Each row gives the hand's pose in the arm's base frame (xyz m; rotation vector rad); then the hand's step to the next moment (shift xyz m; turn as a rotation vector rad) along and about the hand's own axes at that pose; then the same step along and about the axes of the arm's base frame.
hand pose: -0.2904 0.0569 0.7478 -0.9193 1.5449 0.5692
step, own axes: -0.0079 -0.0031 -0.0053 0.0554 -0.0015 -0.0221
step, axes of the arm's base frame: -0.0006 -0.0041 0.0091 -0.0117 -0.0313 -0.0494
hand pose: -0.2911 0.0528 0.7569 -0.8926 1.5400 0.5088
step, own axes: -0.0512 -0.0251 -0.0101 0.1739 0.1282 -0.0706
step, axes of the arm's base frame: 0.0121 -0.0102 0.0557 -0.1405 -0.0187 -0.1777
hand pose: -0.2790 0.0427 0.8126 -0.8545 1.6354 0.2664
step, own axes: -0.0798 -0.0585 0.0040 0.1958 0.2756 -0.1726
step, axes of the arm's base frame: 0.0428 -0.0083 0.0889 -0.3145 0.0154 -0.2119
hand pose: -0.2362 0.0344 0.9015 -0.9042 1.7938 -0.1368
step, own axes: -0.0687 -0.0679 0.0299 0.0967 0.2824 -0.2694
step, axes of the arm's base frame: 0.0696 0.0051 0.0731 -0.3862 0.0520 -0.0990
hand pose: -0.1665 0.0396 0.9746 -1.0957 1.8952 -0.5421
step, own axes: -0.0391 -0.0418 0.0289 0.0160 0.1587 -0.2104
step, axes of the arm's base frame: 0.0541 0.0129 0.0320 -0.2572 0.0591 -0.0062
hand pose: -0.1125 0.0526 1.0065 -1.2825 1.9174 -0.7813
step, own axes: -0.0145 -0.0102 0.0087 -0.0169 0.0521 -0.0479
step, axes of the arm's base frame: 0.0163 0.0093 0.0061 -0.0613 0.0380 -0.0096
